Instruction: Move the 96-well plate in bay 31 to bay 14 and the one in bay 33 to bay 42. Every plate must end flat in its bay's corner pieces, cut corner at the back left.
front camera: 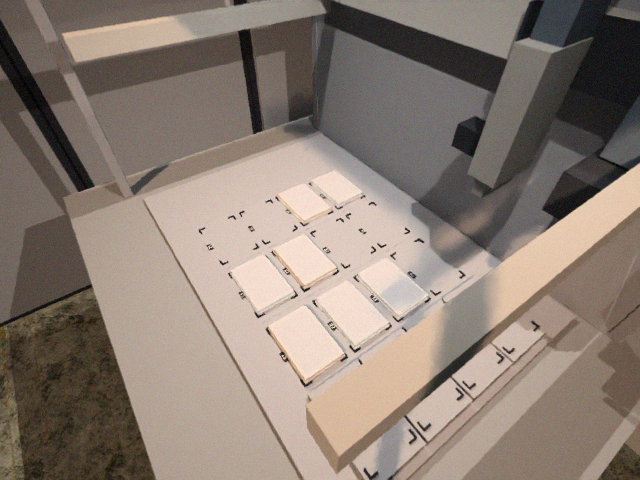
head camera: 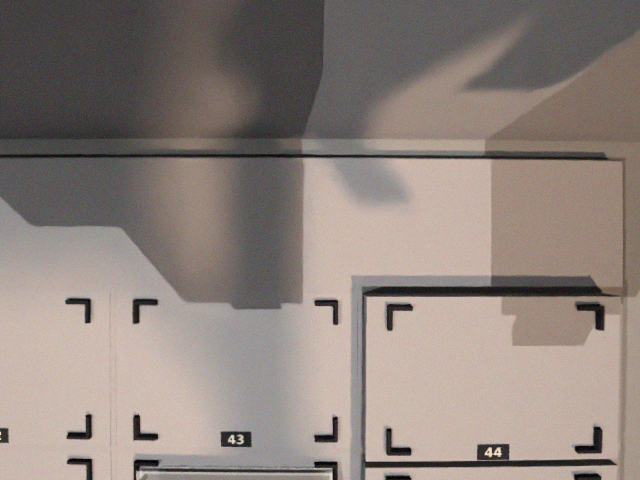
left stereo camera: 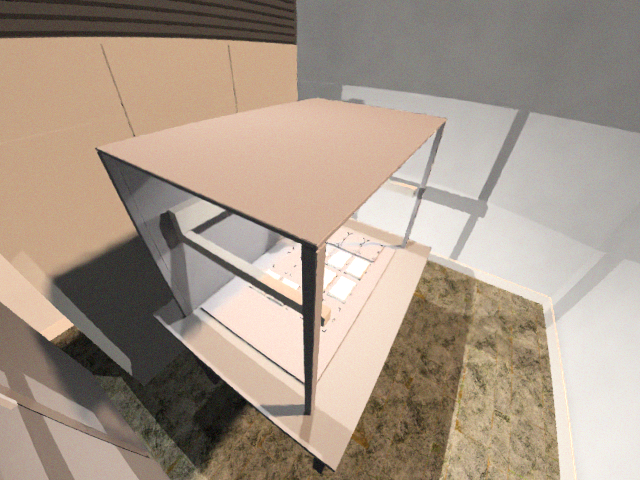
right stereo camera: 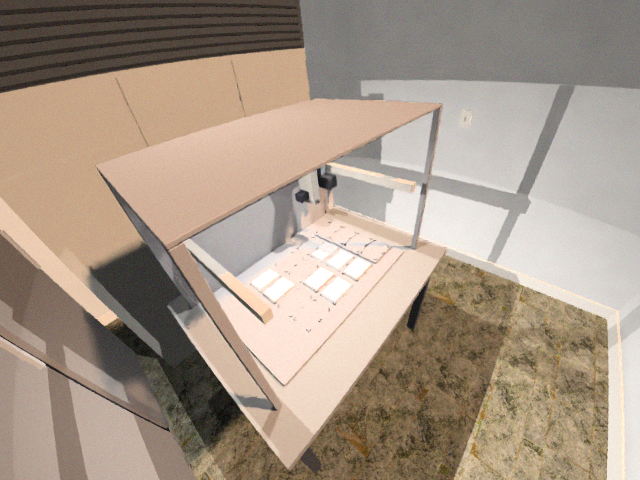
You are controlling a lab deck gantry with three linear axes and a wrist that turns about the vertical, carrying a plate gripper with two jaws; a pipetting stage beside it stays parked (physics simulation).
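Seen in the pictures: gripper, fingertip midpoint: (right stereo camera: pixel 324 205); robot's base at its link origin: (front camera: pixel 200 230) (left stereo camera: pixel 324 331) (right stereo camera: pixel 309 331).
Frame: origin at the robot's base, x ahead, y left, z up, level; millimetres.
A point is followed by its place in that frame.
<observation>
The plate in bay 31 (front camera: pixel 305 203) @(x 76, y 255, z 14 mm) (right stereo camera: pixel 279 289) @(x 62, y 250, z 15 mm) sits flat beside another plate in the back left pair. The plate in bay 33 (front camera: pixel 393 289) @(x 404, y 250, z 14 mm) (head camera: pixel 235 474) @(x 393, y 298, z 6 mm) (right stereo camera: pixel 324 251) @(x 388, y 254, z 15 mm) sits flat; in the head view its back edge shows. Bay 42 (front camera: pixel 373 227) @(x 233, y 348, z 0 mm) (head camera: pixel 36 372) @(x 258, y 361, z 0 mm) holds no plate; in the head view its right part shows. Bay 14 (front camera: pixel 393 448) @(x 613, y 51, z 14 mm) lies on the raised right strip, partly behind a beam, its visible surface bare. The gripper's jaws cannot be made out among the dark blocks and columns at the back right, so their opening is hidden. Cut corners are too small to tell.
Other plates stand in bay 41 (front camera: pixel 337 188) @(x 74, y 359, z 14 mm), bay 12 (front camera: pixel 262 284) @(x 239, y 40, z 14 mm), bay 22 (front camera: pixel 305 260) @(x 236, y 148, z 14 mm), bay 13 (front camera: pixel 306 343) @(x 400, y 40, z 14 mm) and bay 23 (front camera: pixel 352 315) @(x 403, y 144, z 14 mm). A thick beam (front camera: pixel 413 382) @(x 631, y -30, z 400 mm) crosses above the right side. A grey column (front camera: pixel 522 108) @(x 468, y 329, z 399 mm) hangs near the back wall.
</observation>
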